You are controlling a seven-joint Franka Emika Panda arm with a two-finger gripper.
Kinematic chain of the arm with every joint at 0, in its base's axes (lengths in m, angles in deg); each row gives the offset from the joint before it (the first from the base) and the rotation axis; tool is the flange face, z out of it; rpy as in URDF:
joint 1: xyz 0 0 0.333 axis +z
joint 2: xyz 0 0 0 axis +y
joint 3: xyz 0 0 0.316 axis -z
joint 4: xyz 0.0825 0 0 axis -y
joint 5: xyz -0.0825 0 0.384 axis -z
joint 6: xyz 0 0 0 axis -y
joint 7: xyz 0.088 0 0 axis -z
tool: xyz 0 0 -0.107 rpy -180 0 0
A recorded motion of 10 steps. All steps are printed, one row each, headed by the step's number.
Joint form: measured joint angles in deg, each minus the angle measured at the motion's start. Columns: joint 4, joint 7, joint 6, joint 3, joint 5, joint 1, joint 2.
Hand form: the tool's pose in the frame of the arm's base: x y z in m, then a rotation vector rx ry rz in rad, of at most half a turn. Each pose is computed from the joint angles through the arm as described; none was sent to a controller.
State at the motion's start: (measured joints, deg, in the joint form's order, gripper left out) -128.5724 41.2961 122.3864 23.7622 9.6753 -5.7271 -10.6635
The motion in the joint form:
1: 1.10 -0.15 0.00 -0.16 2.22 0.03 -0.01
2: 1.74 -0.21 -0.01 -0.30 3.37 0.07 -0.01
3: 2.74 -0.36 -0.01 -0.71 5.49 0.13 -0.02
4: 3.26 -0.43 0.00 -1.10 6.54 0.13 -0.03
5: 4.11 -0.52 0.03 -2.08 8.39 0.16 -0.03
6: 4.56 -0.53 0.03 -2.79 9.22 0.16 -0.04
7: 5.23 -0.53 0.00 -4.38 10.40 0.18 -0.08
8: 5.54 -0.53 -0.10 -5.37 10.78 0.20 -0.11
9: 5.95 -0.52 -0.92 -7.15 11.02 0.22 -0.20
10: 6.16 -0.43 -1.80 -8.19 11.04 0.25 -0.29
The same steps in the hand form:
1: 0.4314 -0.2589 0.4536 2.5757 -1.6189 0.1468
2: 0.4336 -0.2598 0.4591 2.5706 -1.5929 0.1663
3: 0.4378 -0.2597 0.4680 2.5624 -1.5412 0.1981
4: 0.4406 -0.2584 0.4729 2.5593 -1.5124 0.2154
5: 0.4468 -0.2532 0.4811 2.5562 -1.4553 0.2451
6: 0.4508 -0.2488 0.4856 2.5563 -1.4250 0.2613
7: 0.4588 -0.2374 0.4928 2.5619 -1.3691 0.2877
8: 0.4633 -0.2297 0.4962 2.5678 -1.3405 0.2990
9: 0.4695 -0.2152 0.5002 2.5799 -1.2989 0.2998
10: 0.4722 -0.2063 0.5018 2.5858 -1.2793 0.2906

